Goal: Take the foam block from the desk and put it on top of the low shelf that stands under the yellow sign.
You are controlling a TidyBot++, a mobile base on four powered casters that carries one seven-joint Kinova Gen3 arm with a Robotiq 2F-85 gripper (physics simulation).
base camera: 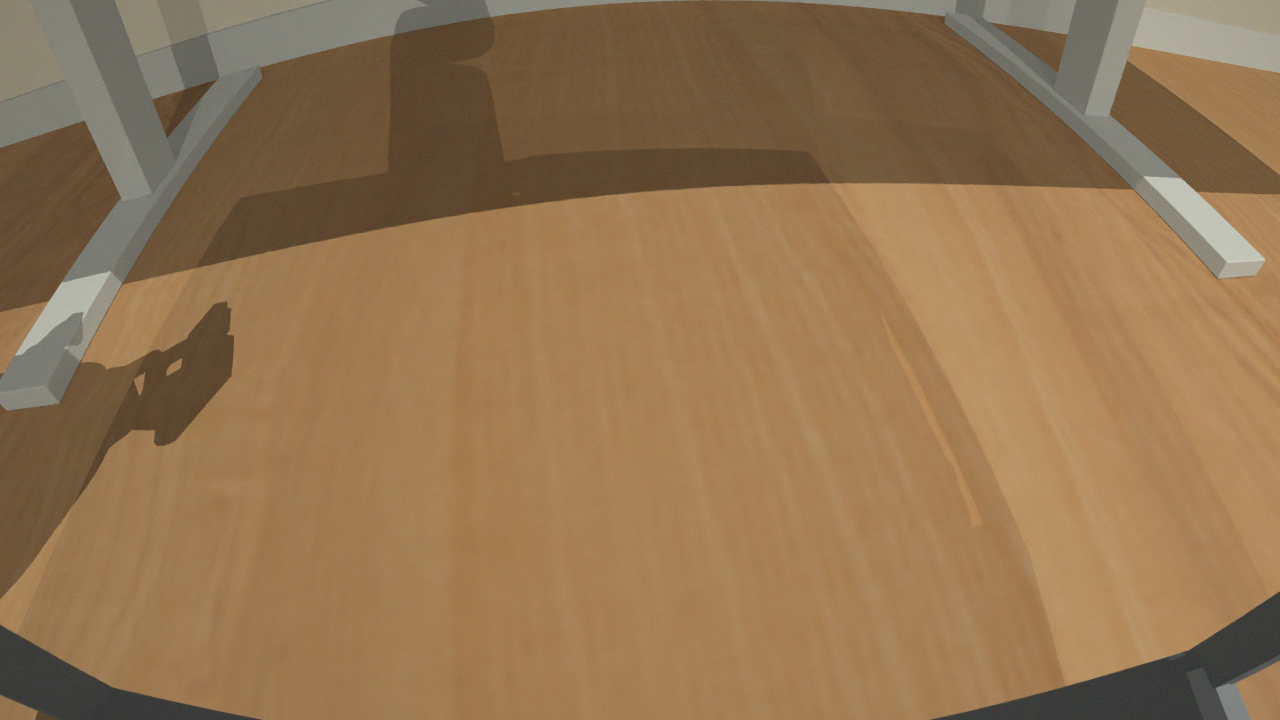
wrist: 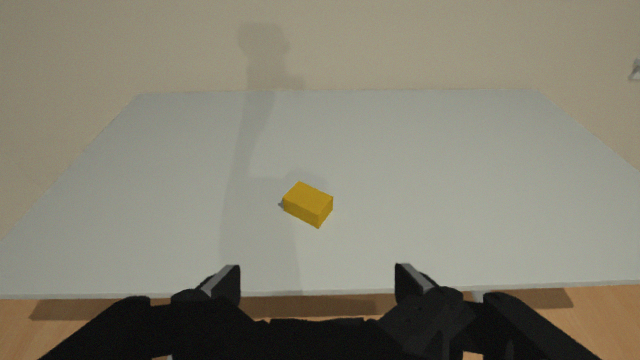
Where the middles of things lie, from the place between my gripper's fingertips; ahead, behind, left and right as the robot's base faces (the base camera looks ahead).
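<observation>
You'd find the yellow foam block (wrist: 311, 205) 320 mm ahead of my hand and 50 mm to the left of it, and it's 310 mm below it.
</observation>
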